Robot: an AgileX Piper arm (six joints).
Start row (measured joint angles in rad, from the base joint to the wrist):
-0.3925 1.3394 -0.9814 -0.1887 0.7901 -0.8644
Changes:
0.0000 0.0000 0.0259 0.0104 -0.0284 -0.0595
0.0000 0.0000 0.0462 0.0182 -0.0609 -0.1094
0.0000 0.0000 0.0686 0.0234 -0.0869 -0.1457
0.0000 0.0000 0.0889 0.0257 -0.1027 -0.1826
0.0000 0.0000 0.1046 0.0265 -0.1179 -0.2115
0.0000 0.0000 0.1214 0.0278 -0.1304 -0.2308
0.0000 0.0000 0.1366 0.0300 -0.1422 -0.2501
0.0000 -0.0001 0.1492 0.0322 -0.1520 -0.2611
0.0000 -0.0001 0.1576 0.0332 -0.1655 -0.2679
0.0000 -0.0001 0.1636 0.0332 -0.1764 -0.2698
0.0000 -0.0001 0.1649 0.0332 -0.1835 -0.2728
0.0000 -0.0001 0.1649 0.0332 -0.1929 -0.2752
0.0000 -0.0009 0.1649 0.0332 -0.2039 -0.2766
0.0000 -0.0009 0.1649 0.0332 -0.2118 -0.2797
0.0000 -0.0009 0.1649 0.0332 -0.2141 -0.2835
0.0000 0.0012 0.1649 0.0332 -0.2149 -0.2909
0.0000 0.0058 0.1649 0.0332 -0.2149 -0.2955
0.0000 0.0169 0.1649 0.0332 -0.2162 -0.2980
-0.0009 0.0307 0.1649 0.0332 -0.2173 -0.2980
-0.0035 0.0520 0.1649 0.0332 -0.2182 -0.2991
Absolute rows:
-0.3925 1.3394 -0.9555 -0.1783 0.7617 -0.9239
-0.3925 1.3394 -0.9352 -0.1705 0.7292 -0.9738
-0.3925 1.3394 -0.9128 -0.1653 0.7032 -1.0101
-0.3925 1.3394 -0.8925 -0.1630 0.6874 -1.0470
-0.3925 1.3394 -0.8768 -0.1622 0.6722 -1.0759
-0.3925 1.3394 -0.8600 -0.1609 0.6597 -1.0952
-0.3925 1.3394 -0.8448 -0.1587 0.6479 -1.1145
-0.3925 1.3393 -0.8322 -0.1565 0.6381 -1.1255
-0.3925 1.3393 -0.8238 -0.1555 0.6246 -1.1323
-0.3925 1.3393 -0.8178 -0.1555 0.6137 -1.1342
-0.3925 1.3393 -0.8165 -0.1555 0.6066 -1.1372
-0.3925 1.3393 -0.8165 -0.1555 0.5972 -1.1396
-0.3925 1.3385 -0.8165 -0.1555 0.5862 -1.1410
-0.3925 1.3385 -0.8165 -0.1555 0.5783 -1.1441
-0.3925 1.3385 -0.8165 -0.1555 0.5760 -1.1479
-0.3925 1.3406 -0.8165 -0.1555 0.5752 -1.1553
-0.3925 1.3452 -0.8165 -0.1555 0.5752 -1.1599
-0.3925 1.3563 -0.8165 -0.1555 0.5739 -1.1624
-0.3934 1.3701 -0.8165 -0.1555 0.5728 -1.1624
-0.3960 1.3914 -0.8165 -0.1555 0.5719 -1.1635

